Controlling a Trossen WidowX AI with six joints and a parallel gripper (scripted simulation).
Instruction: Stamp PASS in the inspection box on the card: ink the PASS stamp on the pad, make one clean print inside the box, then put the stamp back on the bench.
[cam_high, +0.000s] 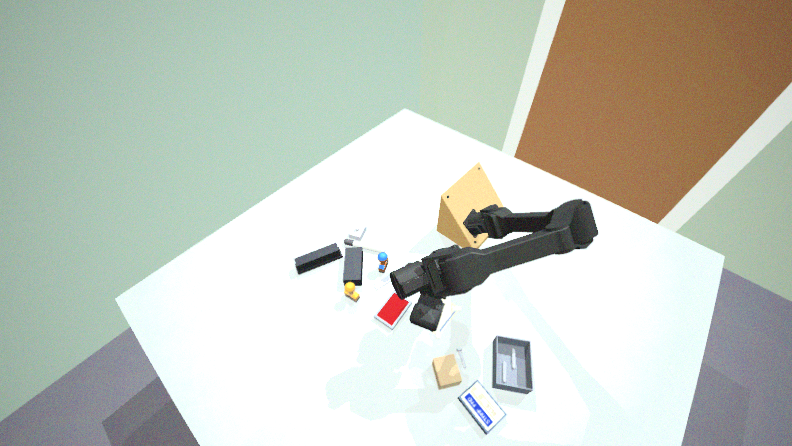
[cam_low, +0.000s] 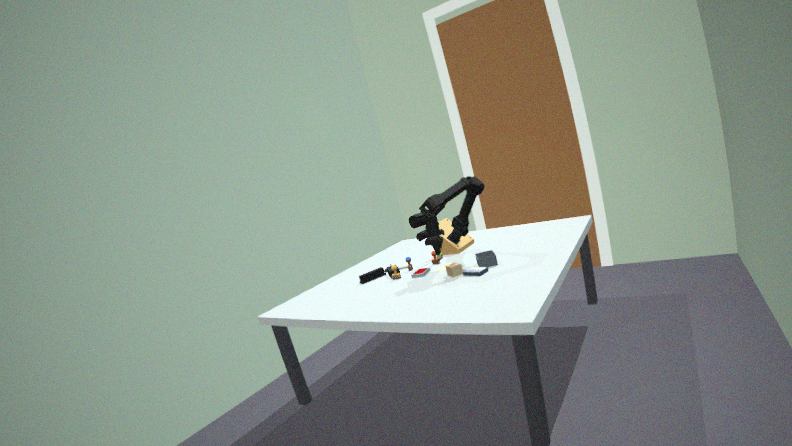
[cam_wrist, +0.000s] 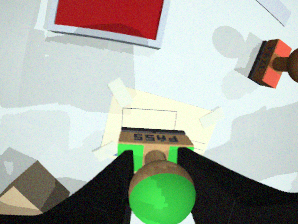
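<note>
Right now my gripper tip is 70 mm above the pale card, 10 mm to the right of it and 10 mm past it. Round my gripper tip: orange-knobbed stamp (100 mm behind, 70 mm to the right, 50 mm below); then red ink pad (90 mm to the right, 70 mm below, 50 mm ahead); then tan block (110 mm to the left, 100 mm ahead, 50 mm below).
</note>
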